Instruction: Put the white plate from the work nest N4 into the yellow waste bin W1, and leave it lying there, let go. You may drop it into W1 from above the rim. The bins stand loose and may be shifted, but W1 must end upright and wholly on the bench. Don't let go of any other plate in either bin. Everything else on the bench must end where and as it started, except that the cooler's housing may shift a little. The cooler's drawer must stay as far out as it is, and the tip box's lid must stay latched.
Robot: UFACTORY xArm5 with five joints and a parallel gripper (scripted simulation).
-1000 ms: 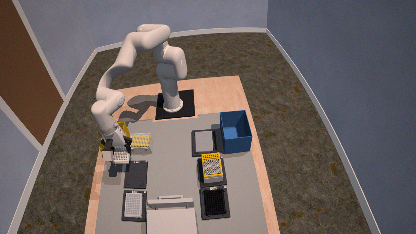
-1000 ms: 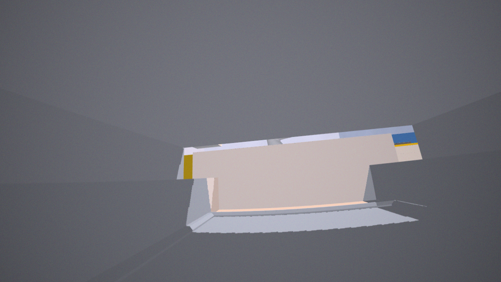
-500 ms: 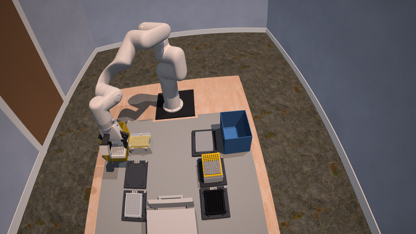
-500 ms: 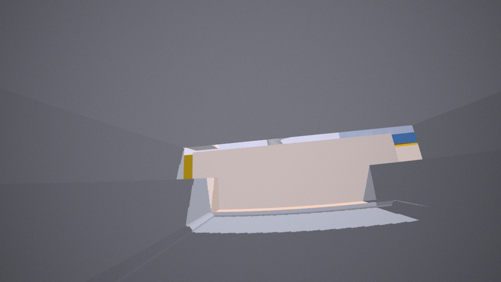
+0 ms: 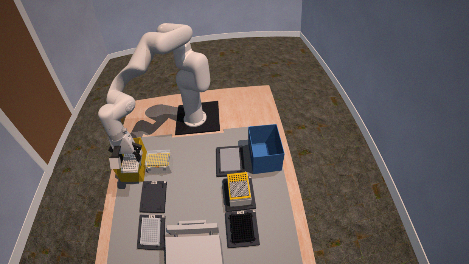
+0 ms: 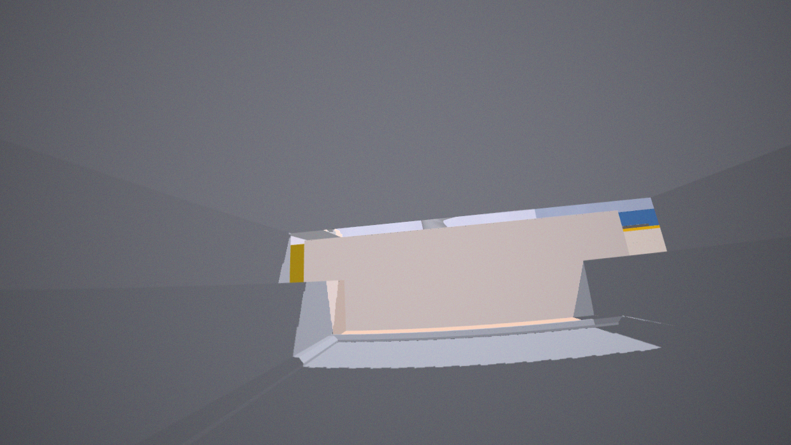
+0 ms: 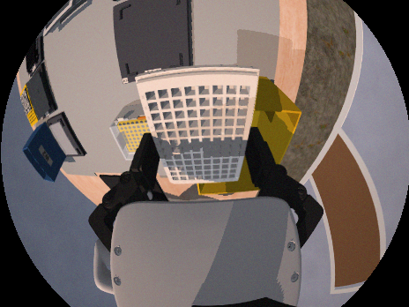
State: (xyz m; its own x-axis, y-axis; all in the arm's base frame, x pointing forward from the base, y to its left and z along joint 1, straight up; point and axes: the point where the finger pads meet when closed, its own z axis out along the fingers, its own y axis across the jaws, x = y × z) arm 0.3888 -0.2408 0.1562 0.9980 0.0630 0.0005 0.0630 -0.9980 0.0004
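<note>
Now: hand 70 mm past the yellow waste bin W1, 60 mm to the left of it and 120 mm above it. Also, from my hand: yellow tip box (70 mm ahead, 460 mm to the left, 100 mm below); then work nest N4 (100 mm ahead, 80 mm to the left, 150 mm below); then white plate (10 mm below).
</note>
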